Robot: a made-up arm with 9 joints.
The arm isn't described. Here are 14 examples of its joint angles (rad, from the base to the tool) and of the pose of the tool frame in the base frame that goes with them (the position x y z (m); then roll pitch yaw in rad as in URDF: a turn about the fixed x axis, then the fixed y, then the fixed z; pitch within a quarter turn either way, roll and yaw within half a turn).
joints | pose
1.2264 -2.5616 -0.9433 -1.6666 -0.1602 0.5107 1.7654 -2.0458 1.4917 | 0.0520 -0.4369 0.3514 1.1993 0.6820 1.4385
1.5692 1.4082 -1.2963 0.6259 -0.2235 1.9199 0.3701 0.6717 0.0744 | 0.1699 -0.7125 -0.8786 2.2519 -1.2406 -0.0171
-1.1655 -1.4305 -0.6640 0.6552 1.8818 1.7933 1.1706 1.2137 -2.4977 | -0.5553 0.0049 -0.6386 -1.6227 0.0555 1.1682
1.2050 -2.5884 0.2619 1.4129 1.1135 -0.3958 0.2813 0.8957 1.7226 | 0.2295 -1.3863 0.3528 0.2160 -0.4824 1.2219
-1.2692 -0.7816 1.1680 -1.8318 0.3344 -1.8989 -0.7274 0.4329 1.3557 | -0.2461 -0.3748 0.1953 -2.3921 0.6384 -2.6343
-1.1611 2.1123 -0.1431 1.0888 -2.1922 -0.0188 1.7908 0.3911 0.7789 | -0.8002 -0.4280 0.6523 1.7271 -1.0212 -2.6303
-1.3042 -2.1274 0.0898 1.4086 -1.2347 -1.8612 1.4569 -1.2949 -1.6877 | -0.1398 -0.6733 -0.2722 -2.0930 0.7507 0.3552
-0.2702 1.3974 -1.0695 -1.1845 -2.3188 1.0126 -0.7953 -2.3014 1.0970 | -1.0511 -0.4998 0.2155 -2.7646 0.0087 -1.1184
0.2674 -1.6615 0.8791 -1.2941 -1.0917 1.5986 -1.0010 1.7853 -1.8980 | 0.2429 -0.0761 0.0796 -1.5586 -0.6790 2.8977
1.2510 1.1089 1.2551 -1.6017 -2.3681 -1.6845 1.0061 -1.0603 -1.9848 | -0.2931 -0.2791 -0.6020 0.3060 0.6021 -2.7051
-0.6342 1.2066 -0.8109 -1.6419 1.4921 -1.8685 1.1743 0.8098 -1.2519 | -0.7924 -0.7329 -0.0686 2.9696 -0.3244 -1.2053
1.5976 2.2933 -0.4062 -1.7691 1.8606 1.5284 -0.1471 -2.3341 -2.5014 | 0.3237 -1.0885 0.2841 -1.3604 -0.2453 -1.1500
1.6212 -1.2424 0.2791 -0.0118 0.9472 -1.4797 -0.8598 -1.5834 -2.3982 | 0.4571 0.0567 0.4829 1.8668 0.5371 1.5392
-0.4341 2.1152 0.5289 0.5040 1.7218 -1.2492 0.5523 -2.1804 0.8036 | -1.0928 -0.7909 0.0039 -0.0092 0.2950 -1.9193
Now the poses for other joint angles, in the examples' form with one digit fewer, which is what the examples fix.
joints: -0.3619 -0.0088 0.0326 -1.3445 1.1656 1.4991 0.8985 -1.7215 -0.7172
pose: -0.783 0.018 -0.151 0.311 0.072 2.544
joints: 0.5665 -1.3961 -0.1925 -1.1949 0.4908 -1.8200 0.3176 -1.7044 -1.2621
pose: 0.129 -0.180 -0.096 -1.676 0.380 -1.995
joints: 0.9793 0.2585 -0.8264 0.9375 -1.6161 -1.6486 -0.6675 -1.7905 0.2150
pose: 0.103 0.126 -0.224 2.393 0.959 -1.938
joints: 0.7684 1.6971 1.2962 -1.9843 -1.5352 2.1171 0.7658 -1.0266 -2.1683
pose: -0.221 -0.820 -0.116 -1.981 -0.399 -1.555
